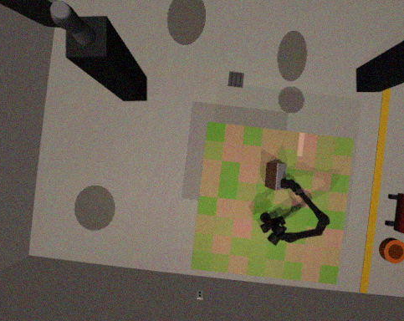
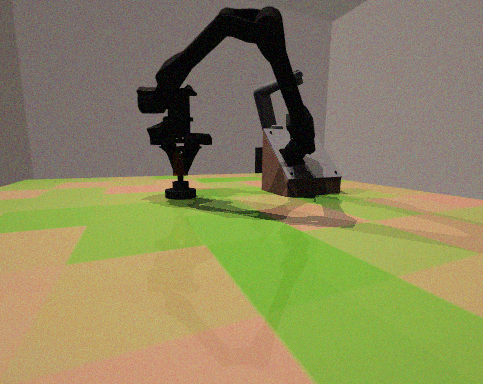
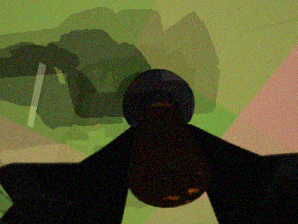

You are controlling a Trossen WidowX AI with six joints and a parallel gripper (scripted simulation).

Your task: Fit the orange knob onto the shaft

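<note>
My gripper tip is now 20 mm below the orange knob. Also, from my gripper tip: dark pedestal 40 mm below.
</note>
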